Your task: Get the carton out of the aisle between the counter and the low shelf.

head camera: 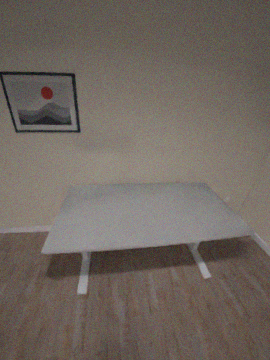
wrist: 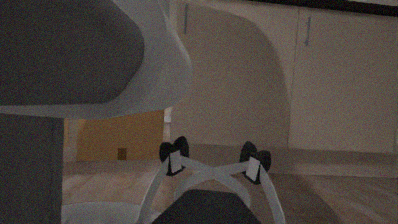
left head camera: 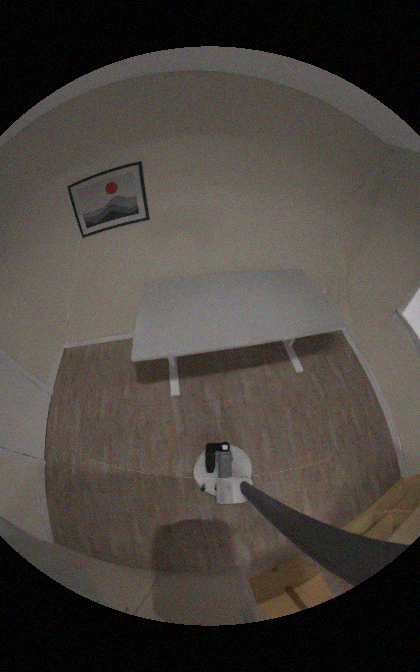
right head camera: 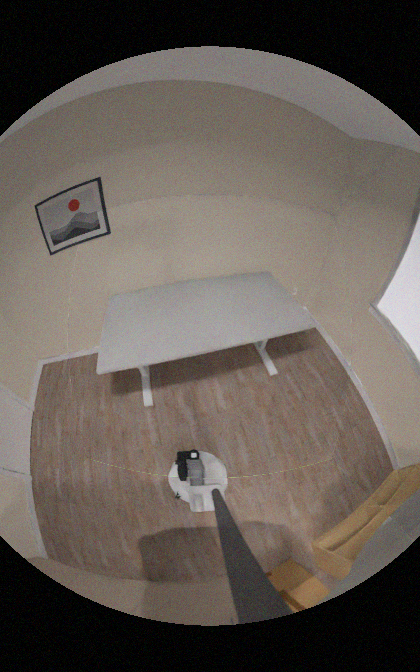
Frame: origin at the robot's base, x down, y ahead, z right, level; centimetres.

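Seen in the pictures: gripper, fingertip midpoint: (wrist: 214, 151).
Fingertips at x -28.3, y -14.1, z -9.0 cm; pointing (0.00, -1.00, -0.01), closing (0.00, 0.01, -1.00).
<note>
A point is followed by its place in that frame.
The brown carton (left head camera: 280, 582) (right head camera: 295, 575) (wrist: 120, 132) @[x -13.1, y -107.1, z 43.4 cm] stands on the floor at the lower right of both side head views, near the end of the tan low shelf (left head camera: 412, 486) (right head camera: 334, 564). The mast hides part of its surroundings. In the wrist view it shows at the left, partly covered by the robot's own body. The counter (right head camera: 92, 582) (wrist: 345, 85) @[x -46.8, y -107.4, z -75.1 cm] has pale cabinet doors and a dark top. My gripper (wrist: 214, 151) @[x -28.3, y -14.1, z -9.0 cm] is open and empty, with its fingertips apart in front of the counter; the carton is beyond it to the left.
A white table (head camera: 145, 215) @[x -69.2, y 97.3, z 11.1 cm] (left head camera: 230, 312) (right head camera: 200, 320) stands against the wall across the room. A framed picture (head camera: 47, 107) @[x -142.4, y 135.0, z -74.1 cm] (left head camera: 111, 202) (right head camera: 75, 220) hangs on that wall. The dark mast (left head camera: 320, 537) (right head camera: 245, 565) crosses the lower right of both side head views.
</note>
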